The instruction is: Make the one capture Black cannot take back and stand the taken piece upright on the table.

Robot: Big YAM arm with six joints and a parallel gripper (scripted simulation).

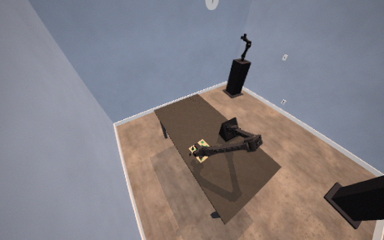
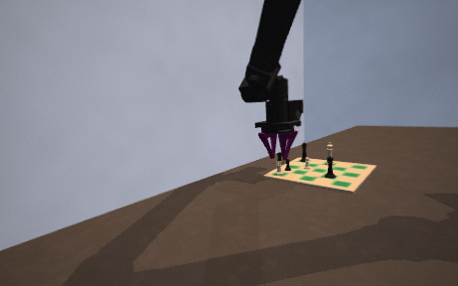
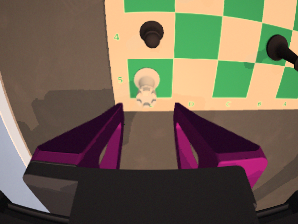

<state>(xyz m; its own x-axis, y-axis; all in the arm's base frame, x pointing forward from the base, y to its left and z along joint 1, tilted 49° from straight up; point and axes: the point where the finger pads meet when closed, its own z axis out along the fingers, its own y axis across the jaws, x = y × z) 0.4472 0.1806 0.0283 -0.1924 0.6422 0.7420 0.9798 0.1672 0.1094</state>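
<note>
My hand is 2 cm past the white pawn, 9 cm to the left of it and 4 cm above it. Also, from my hand: tall white piece (5 cm behind, 17 cm to the right, 2 cm below); chessboard (6 cm behind, 9 cm to the right, 5 cm below); tall black piece (3 cm ahead, 15 cm to the right, 2 cm below).
</note>
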